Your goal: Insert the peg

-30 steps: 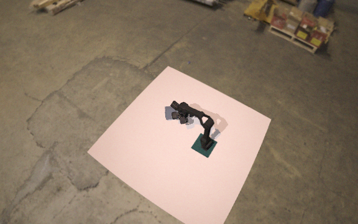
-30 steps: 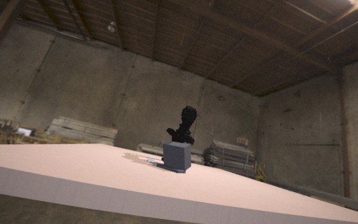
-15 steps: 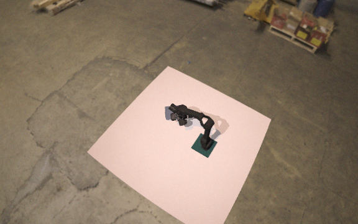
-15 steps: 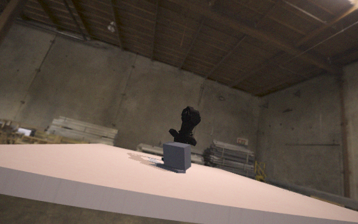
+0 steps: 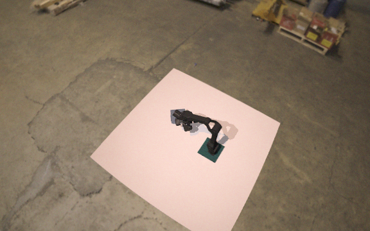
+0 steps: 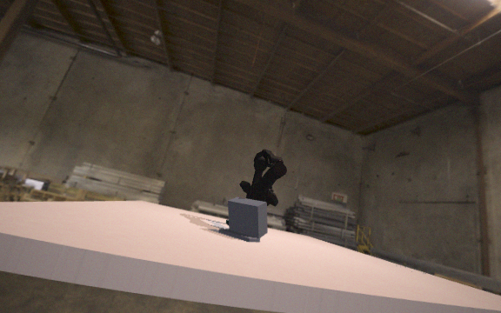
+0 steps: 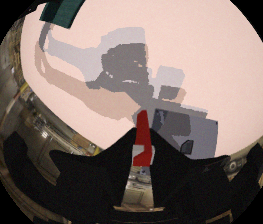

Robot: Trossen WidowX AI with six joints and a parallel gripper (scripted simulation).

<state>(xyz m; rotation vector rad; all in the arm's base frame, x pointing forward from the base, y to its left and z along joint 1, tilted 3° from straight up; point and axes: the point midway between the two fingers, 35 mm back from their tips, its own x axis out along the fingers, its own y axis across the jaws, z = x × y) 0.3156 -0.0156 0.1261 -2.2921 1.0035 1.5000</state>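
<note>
The grey sloped panel lies 11 cm ahead of my gripper tip, 1 cm to the left of it and 3 cm below it. From my gripper tip the other things lie so: red peg 1 cm to the left, 1 cm above.
</note>
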